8 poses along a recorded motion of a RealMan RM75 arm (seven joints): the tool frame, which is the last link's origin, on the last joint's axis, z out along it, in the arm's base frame.
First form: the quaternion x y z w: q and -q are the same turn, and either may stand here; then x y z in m.
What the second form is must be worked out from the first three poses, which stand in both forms.
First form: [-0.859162, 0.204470, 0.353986, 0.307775, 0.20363, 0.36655, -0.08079]
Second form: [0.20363, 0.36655, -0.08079, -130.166, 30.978, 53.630]
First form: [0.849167, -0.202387, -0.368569, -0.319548, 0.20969, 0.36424, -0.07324]
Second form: [0.20969, 0.36424, -0.07324, -127.907, 30.485, 55.516]
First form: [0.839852, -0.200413, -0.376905, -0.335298, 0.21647, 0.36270, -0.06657]
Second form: [0.21647, 0.36270, -0.06657, -125.534, 29.956, 56.336]
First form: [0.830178, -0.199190, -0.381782, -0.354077, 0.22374, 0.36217, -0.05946]
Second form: [0.22374, 0.36217, -0.05946, -122.968, 29.504, 56.550]
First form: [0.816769, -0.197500, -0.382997, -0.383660, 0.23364, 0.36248, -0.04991]
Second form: [0.23364, 0.36248, -0.04991, -119.294, 28.846, 55.939]
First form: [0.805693, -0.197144, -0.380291, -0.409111, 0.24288, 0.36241, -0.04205]
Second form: [0.24288, 0.36241, -0.04205, -116.288, 28.454, 54.889]
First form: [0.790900, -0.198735, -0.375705, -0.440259, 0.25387, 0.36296, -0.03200]
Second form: [0.25387, 0.36296, -0.03200, -112.538, 28.278, 53.460]
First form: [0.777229, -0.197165, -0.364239, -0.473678, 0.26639, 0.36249, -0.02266]
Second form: [0.26639, 0.36249, -0.02266, -108.949, 27.638, 51.058]
